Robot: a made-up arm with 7 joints. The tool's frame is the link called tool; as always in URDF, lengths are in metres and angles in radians.
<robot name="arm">
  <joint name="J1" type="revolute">
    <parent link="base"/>
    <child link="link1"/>
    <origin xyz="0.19 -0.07 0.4"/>
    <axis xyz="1 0 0"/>
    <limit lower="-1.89" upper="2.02"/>
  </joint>
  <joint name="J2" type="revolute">
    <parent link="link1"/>
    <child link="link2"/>
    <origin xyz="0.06 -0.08 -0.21"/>
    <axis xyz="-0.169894 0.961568 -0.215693"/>
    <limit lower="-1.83" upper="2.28"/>
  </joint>
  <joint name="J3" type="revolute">
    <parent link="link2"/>
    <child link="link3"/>
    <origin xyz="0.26 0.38 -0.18"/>
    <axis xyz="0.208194 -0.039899 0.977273"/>
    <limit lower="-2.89" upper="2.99"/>
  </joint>
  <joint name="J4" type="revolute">
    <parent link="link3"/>
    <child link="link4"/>
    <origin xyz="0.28 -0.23 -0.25"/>
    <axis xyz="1 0 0"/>
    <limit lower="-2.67" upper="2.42"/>
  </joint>
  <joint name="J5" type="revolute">
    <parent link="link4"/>
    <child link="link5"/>
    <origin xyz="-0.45 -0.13 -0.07"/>
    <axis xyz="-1 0 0"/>
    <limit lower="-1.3" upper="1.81"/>
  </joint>
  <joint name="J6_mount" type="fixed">
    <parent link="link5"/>
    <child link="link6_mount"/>
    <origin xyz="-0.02 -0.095 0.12"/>
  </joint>
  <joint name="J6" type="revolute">
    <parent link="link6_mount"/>
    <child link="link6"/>
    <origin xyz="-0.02 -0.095 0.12"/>
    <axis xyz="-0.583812 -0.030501 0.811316"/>
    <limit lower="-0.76" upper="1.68"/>
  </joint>
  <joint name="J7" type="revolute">
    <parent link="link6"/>
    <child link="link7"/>
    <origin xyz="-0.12 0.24 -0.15"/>
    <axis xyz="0 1 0"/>
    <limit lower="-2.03" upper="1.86"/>
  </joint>
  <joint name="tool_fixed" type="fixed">
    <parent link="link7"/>
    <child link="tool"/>
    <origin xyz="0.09 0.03 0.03" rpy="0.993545 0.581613 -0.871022"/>
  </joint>
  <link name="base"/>
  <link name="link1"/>
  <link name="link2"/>
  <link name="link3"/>
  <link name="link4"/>
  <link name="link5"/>
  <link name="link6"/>
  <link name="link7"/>
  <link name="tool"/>
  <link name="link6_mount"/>
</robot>
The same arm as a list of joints. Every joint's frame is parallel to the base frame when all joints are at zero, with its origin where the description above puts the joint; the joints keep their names.
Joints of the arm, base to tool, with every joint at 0 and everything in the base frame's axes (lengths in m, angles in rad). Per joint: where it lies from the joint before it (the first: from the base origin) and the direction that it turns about. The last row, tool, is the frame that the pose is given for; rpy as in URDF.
J1: axis +x offset 0.19 -0.07 0.4
J2: axis -0.169894 0.961568 -0.215693 offset 0.06 -0.08 -0.21
J3: axis 0.208194 -0.039899 0.977273 offset 0.26 0.38 -0.18
J4: axis +x offset 0.28 -0.23 -0.25
J5: axis -x offset -0.45 -0.13 -0.07
J6: axis -0.583812 -0.030501 0.811316 offset -0.04 -0.19 0.24
J7: axis +y offset -0.12 0.24 -0.15
tool: offset 0.09 0.03 0.03 rpy 0.9935 0.5816 -0.871
Joint limits (rad, base to tool): -1.89..2.02 -1.83..2.28 -2.89..2.99 -2.67..2.42 -1.3..1.81 -0.76..1.68 -2.03..1.86

